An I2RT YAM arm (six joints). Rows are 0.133 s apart.
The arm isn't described. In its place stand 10 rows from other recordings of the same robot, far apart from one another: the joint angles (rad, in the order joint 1, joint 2, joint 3, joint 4, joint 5, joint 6), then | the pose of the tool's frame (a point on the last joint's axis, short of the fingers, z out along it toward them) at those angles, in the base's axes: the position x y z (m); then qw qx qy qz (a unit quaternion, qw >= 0).
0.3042, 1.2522, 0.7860, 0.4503, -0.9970, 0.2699 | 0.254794, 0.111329, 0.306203, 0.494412, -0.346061, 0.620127, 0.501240
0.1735, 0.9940, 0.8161, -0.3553, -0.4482, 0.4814 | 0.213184, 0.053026, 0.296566, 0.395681, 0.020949, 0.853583, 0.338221
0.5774, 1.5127, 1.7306, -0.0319, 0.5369, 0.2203 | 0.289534, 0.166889, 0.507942, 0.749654, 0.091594, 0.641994, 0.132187
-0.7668, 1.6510, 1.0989, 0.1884, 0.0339, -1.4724 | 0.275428, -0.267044, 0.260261, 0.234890, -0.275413, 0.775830, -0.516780
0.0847, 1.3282, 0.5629, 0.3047, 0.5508, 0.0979 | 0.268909, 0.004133, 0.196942, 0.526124, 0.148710, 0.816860, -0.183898
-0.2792, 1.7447, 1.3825, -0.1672, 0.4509, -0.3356 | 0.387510, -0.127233, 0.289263, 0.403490, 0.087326, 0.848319, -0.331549
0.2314, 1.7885, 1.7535, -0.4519, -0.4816, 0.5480 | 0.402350, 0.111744, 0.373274, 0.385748, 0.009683, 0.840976, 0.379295
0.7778, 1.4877, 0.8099, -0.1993, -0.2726, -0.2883 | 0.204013, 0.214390, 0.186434, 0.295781, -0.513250, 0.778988, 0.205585
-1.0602, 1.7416, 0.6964, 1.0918, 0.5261, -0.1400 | 0.152696, -0.309182, 0.196714, 0.475075, 0.464575, 0.513836, -0.542628
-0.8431, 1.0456, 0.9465, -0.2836, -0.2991, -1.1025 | 0.165855, -0.170420, 0.337050, 0.413640, -0.188677, 0.801763, -0.387915
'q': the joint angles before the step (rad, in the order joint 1, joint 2, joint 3, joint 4, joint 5, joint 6). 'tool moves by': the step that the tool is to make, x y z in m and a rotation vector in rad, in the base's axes. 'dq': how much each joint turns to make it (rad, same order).
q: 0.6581 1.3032 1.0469 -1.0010 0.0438 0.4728
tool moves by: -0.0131 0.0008 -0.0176 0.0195 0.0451 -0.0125
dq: 0.0338 -0.0256 -0.0848 0.0344 -0.0277 0.0571
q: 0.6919 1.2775 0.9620 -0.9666 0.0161 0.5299
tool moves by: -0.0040 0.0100 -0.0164 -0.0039 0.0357 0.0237
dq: 0.0423 0.0341 -0.0376 0.0419 -0.0146 0.0235
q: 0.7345 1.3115 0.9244 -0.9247 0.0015 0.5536
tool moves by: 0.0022 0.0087 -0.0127 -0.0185 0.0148 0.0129
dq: 0.0218 0.0495 -0.0113 0.0374 0.0056 0.0078
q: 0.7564 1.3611 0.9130 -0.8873 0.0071 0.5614
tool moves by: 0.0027 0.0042 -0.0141 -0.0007 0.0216 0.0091
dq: 0.0027 0.0402 -0.0239 0.0479 -0.0154 -0.0030
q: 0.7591 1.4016 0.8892 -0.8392 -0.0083 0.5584
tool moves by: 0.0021 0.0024 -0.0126 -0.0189 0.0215 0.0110
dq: 0.0007 0.0400 -0.0162 0.0275 -0.0032 -0.0098
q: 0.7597 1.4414 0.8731 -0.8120 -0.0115 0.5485
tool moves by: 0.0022 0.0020 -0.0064 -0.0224 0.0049 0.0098
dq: 0.0013 0.0285 -0.0005 0.0099 0.0111 -0.0106
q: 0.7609 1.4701 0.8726 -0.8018 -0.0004 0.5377
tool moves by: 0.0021 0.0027 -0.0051 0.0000 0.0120 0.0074
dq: 0.0007 0.0246 0.0011 0.0147 -0.0093 -0.0052
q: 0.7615 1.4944 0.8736 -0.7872 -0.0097 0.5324
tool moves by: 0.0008 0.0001 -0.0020 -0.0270 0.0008 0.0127
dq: 0.0005 0.0133 0.0051 -0.0110 0.0169 -0.0150
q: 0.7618 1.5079 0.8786 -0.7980 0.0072 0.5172
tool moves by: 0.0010 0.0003 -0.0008 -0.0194 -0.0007 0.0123
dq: -0.0001 0.0100 0.0067 -0.0094 0.0127 -0.0143
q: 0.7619 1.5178 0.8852 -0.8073 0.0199 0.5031
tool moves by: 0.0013 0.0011 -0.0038 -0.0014 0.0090 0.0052
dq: -0.0012 0.0157 -0.0010 0.0093 -0.0060 -0.0057
